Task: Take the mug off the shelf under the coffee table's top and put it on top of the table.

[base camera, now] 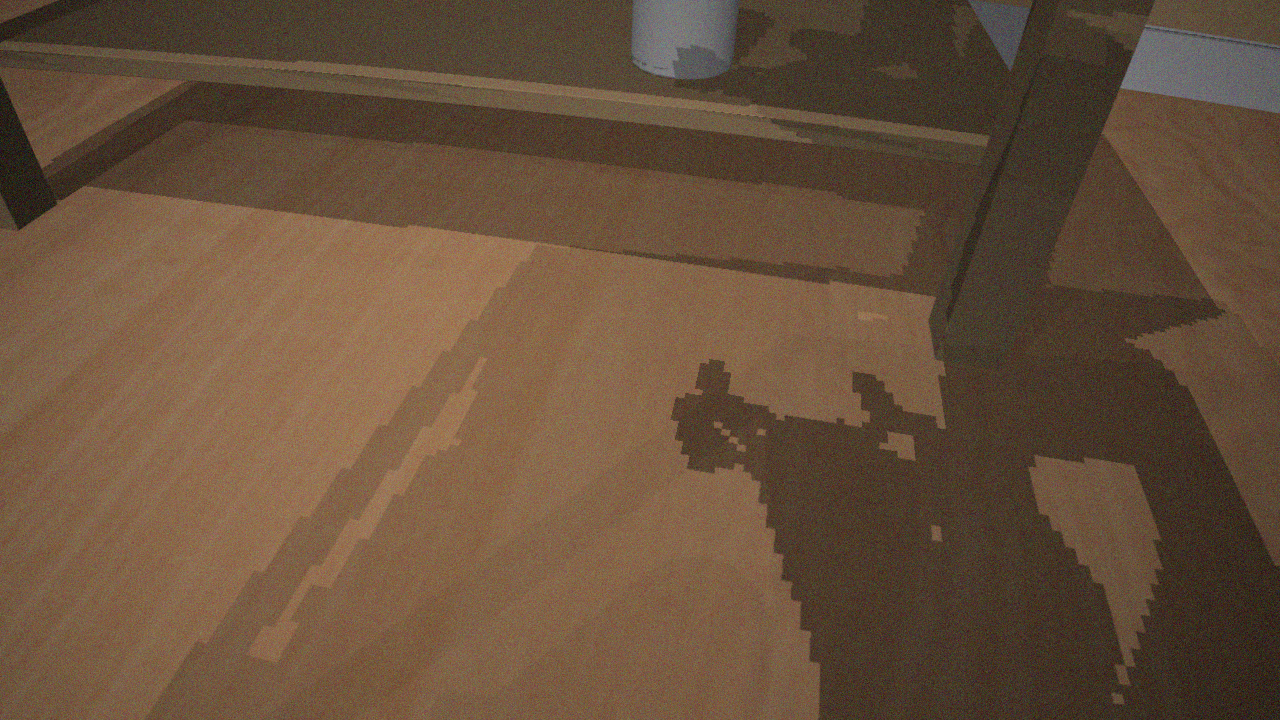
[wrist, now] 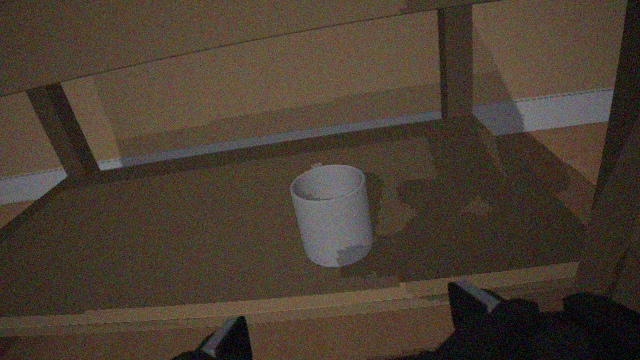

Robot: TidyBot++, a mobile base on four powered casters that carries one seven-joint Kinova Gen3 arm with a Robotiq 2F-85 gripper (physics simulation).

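Places are measured from the arm's base along level axes (x back, y right, z up), in millimetres.
Where they show: gripper, fingertip midpoint: [wrist: 349, 323].
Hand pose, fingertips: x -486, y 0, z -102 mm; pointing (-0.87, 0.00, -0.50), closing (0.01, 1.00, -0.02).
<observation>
Each offset is from my fingertips to the top centre of the thing. "spot": to the spot under its first point.
A white mug @(spot: dx -199, dy +3, dz -110 mm) [base camera: 683, 34] [wrist: 334, 225] stands upright on the brown shelf @(spot: dx -264, dy -270, dz -145 mm) [base camera: 358, 35] [wrist: 175, 240] under the coffee table's top @(spot: dx -105, dy -76, dz +121 mm) [wrist: 150, 30]. In the base camera view the mug's upper part is cut off by the frame's top edge. In the wrist view its open rim shows, and a small piece of what looks like the handle shows behind the rim on the far side. My gripper [wrist: 349, 323] is open, its fingers wide apart at the lower edge of the wrist view, in front of the shelf's front edge and apart from the mug. It does not show in the base camera view.
A front table leg @(spot: dx -72, dy +231, dz -155 mm) [base camera: 1029, 197] [wrist: 612, 220] stands right of the mug, near my right finger. Back legs [wrist: 456, 65] [wrist: 67, 135] rise behind the shelf. Another leg @(spot: dx -191, dy -583, dz -241 mm) [base camera: 19, 161] stands at the left. A wall with a white baseboard [wrist: 565, 110] is behind the table.
</observation>
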